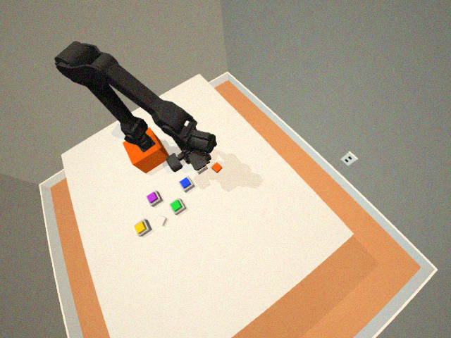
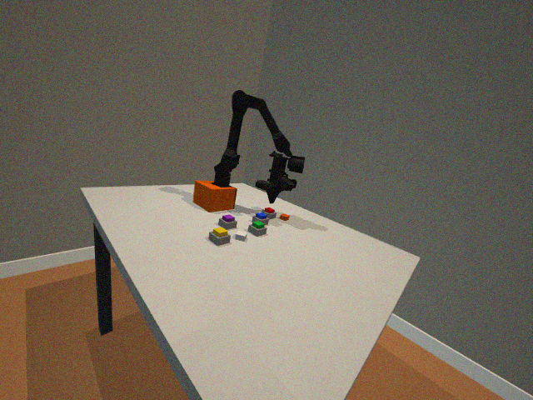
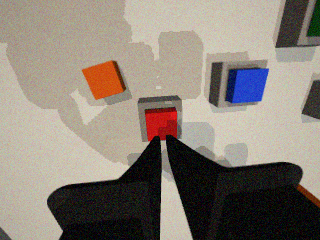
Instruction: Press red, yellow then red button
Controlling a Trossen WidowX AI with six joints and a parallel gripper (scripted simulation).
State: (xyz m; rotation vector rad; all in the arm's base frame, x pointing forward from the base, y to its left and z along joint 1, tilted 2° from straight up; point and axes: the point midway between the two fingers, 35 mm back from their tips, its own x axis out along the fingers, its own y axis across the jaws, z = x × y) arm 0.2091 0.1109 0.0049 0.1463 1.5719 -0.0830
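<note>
My gripper tip is 3 cm above the red button. Round my gripper tip: green button: 7 cm ahead, 18 cm to the right, 3 cm below; then orange block: 5 cm ahead, 5 cm to the left, 6 cm below; then blue button: 2 cm ahead, 10 cm to the right, 3 cm below.
</note>
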